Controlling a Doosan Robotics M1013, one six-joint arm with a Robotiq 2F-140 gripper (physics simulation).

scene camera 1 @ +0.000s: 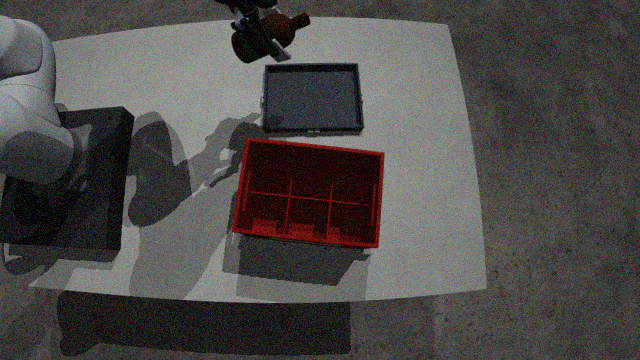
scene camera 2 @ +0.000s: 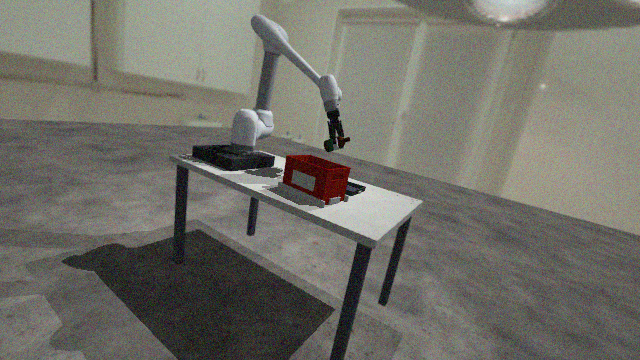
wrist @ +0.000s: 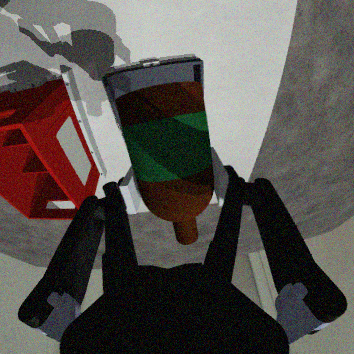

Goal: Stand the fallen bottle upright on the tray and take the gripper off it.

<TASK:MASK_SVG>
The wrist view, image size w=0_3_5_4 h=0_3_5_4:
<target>my gripper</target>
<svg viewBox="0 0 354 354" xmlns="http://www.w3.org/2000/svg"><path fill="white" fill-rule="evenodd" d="M347 302L340 289L313 260L299 230L271 182L263 177L255 178L254 182L245 182L242 177L237 175L231 165L222 164L213 146L211 146L214 192L218 205L222 207L214 236L208 245L203 264L202 262L184 263L170 268L155 265L138 265L127 212L128 214L137 212L141 197L130 165L125 176L122 176L117 183L109 181L102 185L105 197L97 199L96 195L89 195L84 198L61 238L42 278L21 303L17 315L23 323L60 342L59 354L289 354L290 343L305 334L317 332L344 313ZM104 229L105 253L102 253L101 256L103 294L81 313L80 305L84 298L94 258ZM242 205L251 206L274 286L278 293L274 301L277 312L276 320L231 283Z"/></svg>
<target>brown bottle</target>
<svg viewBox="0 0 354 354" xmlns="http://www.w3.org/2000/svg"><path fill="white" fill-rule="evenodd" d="M122 94L115 99L115 104L140 197L151 213L161 219L172 221L178 243L191 244L198 238L195 216L207 207L214 191L212 156L202 85L197 81L168 82L139 88Z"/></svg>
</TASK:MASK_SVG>
